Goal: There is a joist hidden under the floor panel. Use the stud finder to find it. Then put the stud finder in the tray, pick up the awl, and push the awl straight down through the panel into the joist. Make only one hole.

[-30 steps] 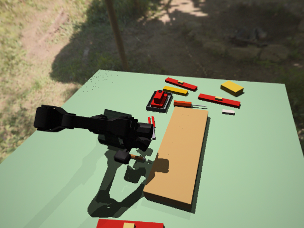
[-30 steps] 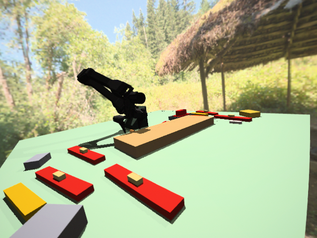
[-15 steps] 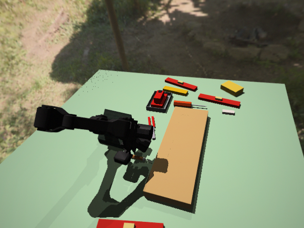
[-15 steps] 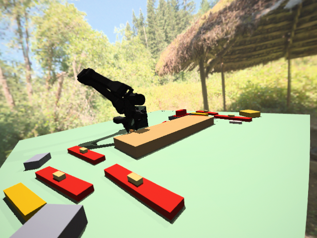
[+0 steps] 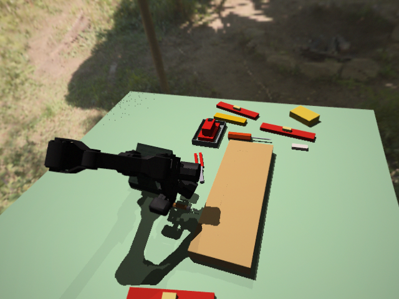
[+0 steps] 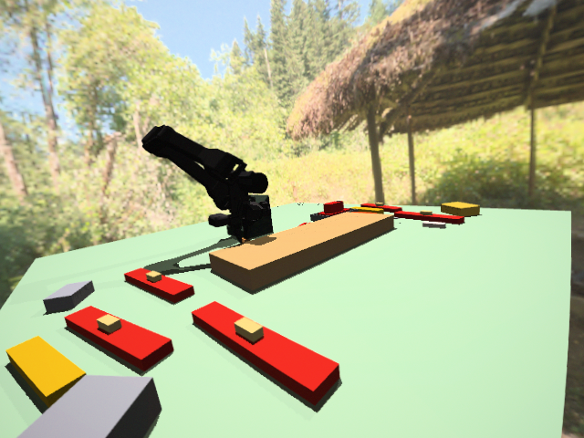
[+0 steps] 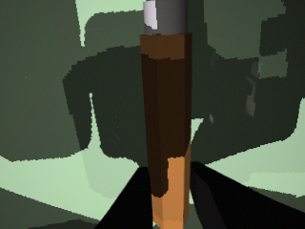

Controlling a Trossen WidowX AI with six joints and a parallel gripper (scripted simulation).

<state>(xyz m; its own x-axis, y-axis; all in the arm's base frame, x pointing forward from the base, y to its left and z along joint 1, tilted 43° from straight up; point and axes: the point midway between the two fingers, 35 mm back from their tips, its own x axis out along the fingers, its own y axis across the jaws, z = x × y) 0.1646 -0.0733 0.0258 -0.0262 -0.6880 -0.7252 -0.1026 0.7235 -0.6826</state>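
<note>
Right now my gripper tip is 5 cm short of the awl and 1 cm to the right of it. The rest, counted from my gripper tip: tray (42 cm to the left, 5 cm behind, 1 cm above); red stud finder (44 cm to the left, 5 cm behind, 4 cm above); grey block (42 cm to the right, 10 cm ahead, 1 cm above).
</note>
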